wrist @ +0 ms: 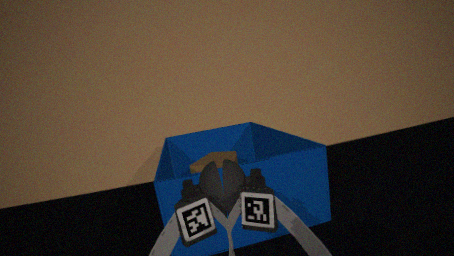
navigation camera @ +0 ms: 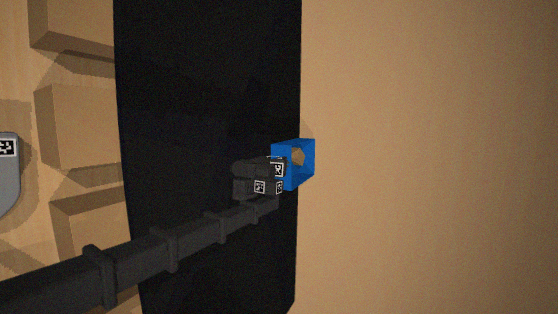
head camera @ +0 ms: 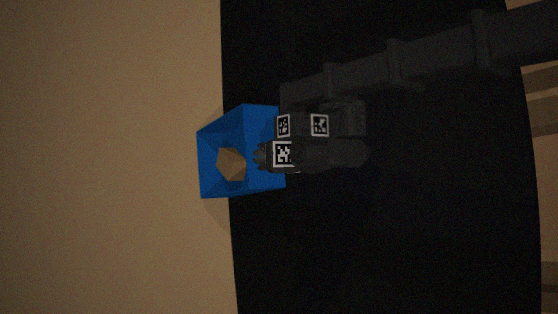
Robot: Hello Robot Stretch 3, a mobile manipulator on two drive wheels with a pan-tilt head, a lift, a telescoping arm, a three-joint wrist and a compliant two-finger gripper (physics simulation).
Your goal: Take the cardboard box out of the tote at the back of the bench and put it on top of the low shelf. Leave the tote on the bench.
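Frame: origin at the robot's base, x back, y left, z down, level; millimetres.
Seen in the pictures: gripper, fingertip midpoint: [head camera: 257,156].
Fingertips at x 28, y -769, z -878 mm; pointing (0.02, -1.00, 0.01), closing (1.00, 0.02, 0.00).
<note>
Offsets run from my fingertips to a thing's middle. Level surfaces: height alone.
The blue tote @(dx +10, dy -230, dz +66 mm) [head camera: 265,127] [navigation camera: 282,150] [wrist: 295,180] stands at the back edge of the black bench @(dz +116 mm) [head camera: 380,235] [navigation camera: 200,100] [wrist: 400,200]. The brown cardboard box @(dx -8, dy -302, dz +88 mm) [head camera: 231,164] [navigation camera: 298,156] [wrist: 215,158] is inside it, sitting tilted; its lower part is hidden in the wrist view. My gripper [head camera: 257,157] [wrist: 222,179] is shut, with its rounded fingertips together and nothing visible between them. In the wrist view the fingertips overlap the tote's near wall and the lower edge of the box. In the head view they are on the bench side of the box, apart from it. The low shelf does not show.
My arm [head camera: 360,70] [navigation camera: 190,240] reaches across above the bench. In the navigation view, large brown boxes [navigation camera: 87,125] stand along the bench's near side, and my grey base [navigation camera: 7,175] is at the left edge. A tan wall or floor surface [head camera: 110,150] [navigation camera: 425,150] lies beyond the bench.
</note>
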